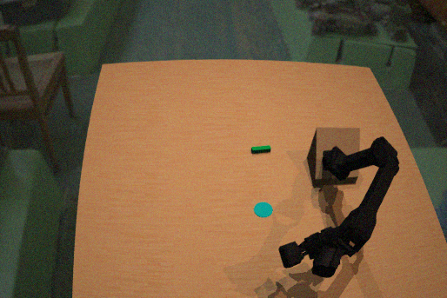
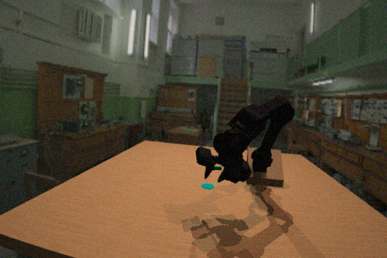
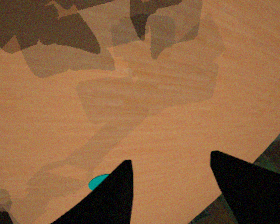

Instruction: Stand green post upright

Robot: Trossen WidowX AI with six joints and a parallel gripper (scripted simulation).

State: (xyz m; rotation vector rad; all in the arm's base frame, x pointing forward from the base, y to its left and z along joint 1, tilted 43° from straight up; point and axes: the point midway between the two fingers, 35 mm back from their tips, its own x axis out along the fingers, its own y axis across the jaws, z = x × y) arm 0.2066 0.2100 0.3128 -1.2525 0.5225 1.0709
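My gripper tip is 480 mm to the left of the green post and 120 mm above it. Also, from my gripper tip: cyan circle: 230 mm to the right, 130 mm below, 20 mm ahead.
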